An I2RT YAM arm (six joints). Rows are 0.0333 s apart.
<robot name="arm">
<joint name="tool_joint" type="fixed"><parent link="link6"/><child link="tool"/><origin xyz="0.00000 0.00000 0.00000" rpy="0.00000 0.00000 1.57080"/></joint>
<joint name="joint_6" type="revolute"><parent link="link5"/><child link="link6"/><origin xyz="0.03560 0.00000 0.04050" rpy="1.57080 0.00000 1.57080"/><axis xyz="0 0 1"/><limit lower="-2.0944" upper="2.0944"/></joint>
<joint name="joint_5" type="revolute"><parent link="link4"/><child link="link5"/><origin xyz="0.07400 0.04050 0.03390" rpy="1.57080 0.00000 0.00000"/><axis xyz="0 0 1"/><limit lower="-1.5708" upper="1.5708"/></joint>
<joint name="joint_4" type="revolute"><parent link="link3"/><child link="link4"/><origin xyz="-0.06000 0.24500 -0.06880" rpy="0.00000 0.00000 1.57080"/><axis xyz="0 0 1"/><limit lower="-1.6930" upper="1.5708"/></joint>
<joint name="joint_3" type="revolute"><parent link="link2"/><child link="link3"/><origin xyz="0.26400 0.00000 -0.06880" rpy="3.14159 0.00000 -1.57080"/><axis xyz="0 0 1"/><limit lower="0.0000" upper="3.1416"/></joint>
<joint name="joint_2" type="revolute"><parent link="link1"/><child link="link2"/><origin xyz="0.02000 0.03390 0.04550" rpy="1.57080 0.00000 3.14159"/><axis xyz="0 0 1"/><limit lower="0.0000" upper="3.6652"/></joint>
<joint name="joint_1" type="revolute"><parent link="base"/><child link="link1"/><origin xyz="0.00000 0.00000 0.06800"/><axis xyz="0 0 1"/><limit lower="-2.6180" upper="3.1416"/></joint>
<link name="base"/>
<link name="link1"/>
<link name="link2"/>
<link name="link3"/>
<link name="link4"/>
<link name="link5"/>
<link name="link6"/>
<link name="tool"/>
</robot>
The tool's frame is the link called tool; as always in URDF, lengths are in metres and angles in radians.
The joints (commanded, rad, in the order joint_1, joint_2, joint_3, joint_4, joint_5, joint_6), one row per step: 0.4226 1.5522 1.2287 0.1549 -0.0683 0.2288; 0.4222 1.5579 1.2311 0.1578 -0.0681 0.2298; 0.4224 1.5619 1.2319 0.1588 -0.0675 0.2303; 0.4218 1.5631 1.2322 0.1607 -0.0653 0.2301; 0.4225 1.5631 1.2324 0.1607 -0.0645 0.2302; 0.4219 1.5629 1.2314 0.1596 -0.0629 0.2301; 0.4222 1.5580 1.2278 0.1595 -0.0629 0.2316; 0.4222 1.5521 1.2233 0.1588 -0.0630 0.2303; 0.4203 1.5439 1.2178 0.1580 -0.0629 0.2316; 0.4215 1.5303 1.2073 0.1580 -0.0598 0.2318; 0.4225 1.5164 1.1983 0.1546 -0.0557 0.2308; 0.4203 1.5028 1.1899 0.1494 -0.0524 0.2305; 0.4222 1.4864 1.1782 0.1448 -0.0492 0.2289; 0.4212 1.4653 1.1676 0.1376 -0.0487 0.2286; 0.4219 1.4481 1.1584 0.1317 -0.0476 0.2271; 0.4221 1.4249 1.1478 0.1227 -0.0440 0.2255; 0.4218 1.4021 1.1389 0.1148 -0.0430 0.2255; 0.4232 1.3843 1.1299 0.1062 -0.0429 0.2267; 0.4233 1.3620 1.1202 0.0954 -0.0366 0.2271
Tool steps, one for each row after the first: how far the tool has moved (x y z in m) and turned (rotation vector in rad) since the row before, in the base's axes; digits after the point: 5 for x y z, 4 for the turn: 0.00137 0.00044 -0.00085 0.0007 0.0008 -0.0008; 0.00084 0.00044 -0.00103 -0.0006 0.0022 -0.0005; 0.00042 -0.00015 -0.00012 -0.0001 -0.0012 -0.0027; -0.00009 0.00022 0.00007 0.0000 -0.0002 -0.0001; 0.00002 -0.00030 -0.00041 -0.0011 0.0016 -0.0022; -0.00118 -0.00041 0.00044 0.0018 -0.0004 0.0000; -0.00138 -0.00062 0.00040 -0.0008 -0.0012 0.0003; -0.00159 -0.00149 0.00083 0.0019 -0.0011 -0.0022; -0.00330 -0.00111 0.00099 0.0010 -0.0029 -0.0019; -0.00331 -0.00125 0.00122 -0.0009 -0.0021 -0.0029; -0.00280 -0.00226 0.00109 -0.0008 -0.0004 -0.0054; -0.00409 -0.00121 0.00086 -0.0018 -0.0010 -0.0010; -0.00470 -0.00252 0.00247 0.0010 -0.0032 -0.0014; -0.00407 -0.00160 0.00172 -0.0006 -0.0027 -0.0001; -0.00533 -0.00246 0.00274 -0.0004 -0.0042 -0.0031; -0.00518 -0.00248 0.00321 0.0023 -0.0055 -0.0013; -0.00437 -0.00146 0.00141 0.0011 0.0003 0.0011; -0.00513 -0.00252 0.00222 0.0003 -0.0018 -0.0062
